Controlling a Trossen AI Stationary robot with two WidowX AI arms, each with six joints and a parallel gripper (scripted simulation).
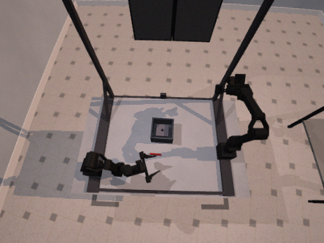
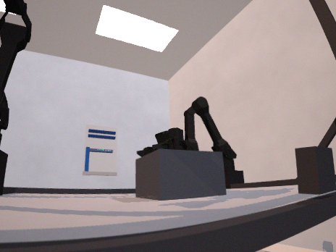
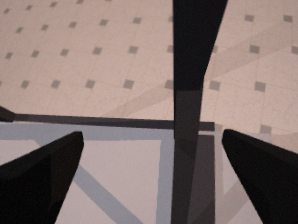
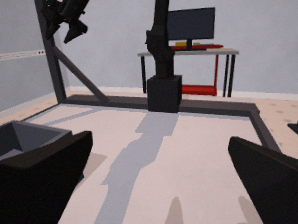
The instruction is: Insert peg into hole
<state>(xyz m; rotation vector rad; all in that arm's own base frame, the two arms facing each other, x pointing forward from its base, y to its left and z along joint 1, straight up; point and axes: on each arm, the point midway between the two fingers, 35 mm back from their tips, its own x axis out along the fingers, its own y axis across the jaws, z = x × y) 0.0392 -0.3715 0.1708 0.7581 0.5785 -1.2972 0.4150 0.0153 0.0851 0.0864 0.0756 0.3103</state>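
My right hand is 16 cm above the red peg, 10 cm past it and 2 cm to the right of it. The rest, counted from my right hand: box (26 cm behind, 14 cm below, 9 cm to the left); then grey plate (26 cm behind, 12 cm below, 9 cm to the left).
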